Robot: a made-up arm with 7 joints. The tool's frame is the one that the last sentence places.
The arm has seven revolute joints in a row. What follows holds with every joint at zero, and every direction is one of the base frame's.
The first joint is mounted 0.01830 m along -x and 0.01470 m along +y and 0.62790 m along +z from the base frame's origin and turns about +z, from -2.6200 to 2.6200 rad.
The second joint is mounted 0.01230 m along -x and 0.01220 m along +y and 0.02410 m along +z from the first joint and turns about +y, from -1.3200 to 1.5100 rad.
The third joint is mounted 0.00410 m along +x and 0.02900 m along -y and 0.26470 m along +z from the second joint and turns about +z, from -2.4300 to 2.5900 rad.
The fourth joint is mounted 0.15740 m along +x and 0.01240 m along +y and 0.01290 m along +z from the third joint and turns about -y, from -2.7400 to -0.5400 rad.
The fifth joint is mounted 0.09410 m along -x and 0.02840 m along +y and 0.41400 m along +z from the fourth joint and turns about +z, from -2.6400 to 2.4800 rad.
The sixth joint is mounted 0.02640 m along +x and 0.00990 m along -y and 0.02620 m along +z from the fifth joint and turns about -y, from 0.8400 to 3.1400 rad.
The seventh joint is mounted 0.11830 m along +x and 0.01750 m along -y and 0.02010 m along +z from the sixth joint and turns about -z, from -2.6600 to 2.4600 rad.
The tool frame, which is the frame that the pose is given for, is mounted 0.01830 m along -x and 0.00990 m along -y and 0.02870 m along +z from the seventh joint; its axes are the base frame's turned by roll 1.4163, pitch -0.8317 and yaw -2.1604 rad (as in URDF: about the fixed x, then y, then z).
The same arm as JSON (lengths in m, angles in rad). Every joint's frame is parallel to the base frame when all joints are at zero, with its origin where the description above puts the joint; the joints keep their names.
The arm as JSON. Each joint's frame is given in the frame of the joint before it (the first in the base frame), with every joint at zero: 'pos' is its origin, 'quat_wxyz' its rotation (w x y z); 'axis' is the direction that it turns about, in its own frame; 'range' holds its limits. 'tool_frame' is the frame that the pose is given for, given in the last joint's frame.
{"length_unit": "m", "angle_unit": "rad", "joints": [{"joint": "joint 1", "pos": [-0.0183, 0.0147, 0.6279], "quat_wxyz": [1.0, 0.0, 0.0, 0.0], "axis": [0.0, 0.0, 1.0], "range": [-2.62, 2.62]}, {"joint": "joint 2", "pos": [-0.0123, 0.0122, 0.0241], "quat_wxyz": [1.0, 0.0, 0.0, 0.0], "axis": [0.0, 1.0, 0.0], "range": [-1.32, 1.51]}, {"joint": "joint 3", "pos": [0.0041, -0.029, 0.2647], "quat_wxyz": [1.0, 0.0, 0.0, 0.0], "axis": [0.0, 0.0, 1.0], "range": [-2.43, 2.59]}, {"joint": "joint 4", "pos": [0.1574, 0.0124, 0.0129], "quat_wxyz": [1.0, 0.0, 0.0, 0.0], "axis": [0.0, -1.0, 0.0], "range": [-2.74, -0.54]}, {"joint": "joint 5", "pos": [-0.0941, 0.0284, 0.414], "quat_wxyz": [1.0, 0.0, 0.0, 0.0], "axis": [0.0, 0.0, 1.0], "range": [-2.64, 2.48]}, {"joint": "joint 6", "pos": [0.0264, -0.0099, 0.0262], "quat_wxyz": [1.0, 0.0, 0.0, 0.0], "axis": [0.0, -1.0, 0.0], "range": [0.84, 3.14]}, {"joint": "joint 7", "pos": [0.1183, -0.0175, 0.0201], "quat_wxyz": [1.0, 0.0, 0.0, 0.0], "axis": [0.0, 0.0, -1.0], "range": [-2.66, 2.46]}], "tool_frame": {"pos": [-0.0183, -0.0099, 0.0287], "quat_wxyz": [0.559132, 0.009684, -0.669386, -0.489081]}}
